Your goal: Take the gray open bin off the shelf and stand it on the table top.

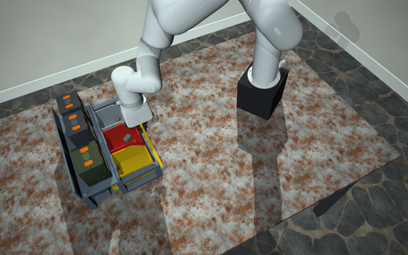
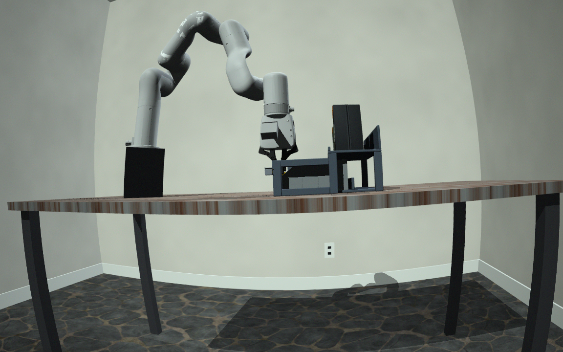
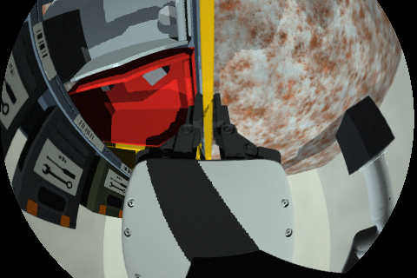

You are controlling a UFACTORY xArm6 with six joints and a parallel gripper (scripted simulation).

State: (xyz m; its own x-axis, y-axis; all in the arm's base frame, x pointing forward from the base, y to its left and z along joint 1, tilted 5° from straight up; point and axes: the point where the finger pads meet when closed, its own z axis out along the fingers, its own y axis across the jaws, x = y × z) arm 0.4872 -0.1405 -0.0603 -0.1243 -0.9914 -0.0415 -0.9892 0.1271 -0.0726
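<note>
My hand is 2 cm above the yellow strip. Also, from my hand: yellow bin 12 cm ahead, 10 cm to the left, 3 cm below; gray open bin 9 cm ahead, 12 cm to the right, 3 cm below; red bin 10 cm ahead, 1 cm to the right, 3 cm below.
</note>
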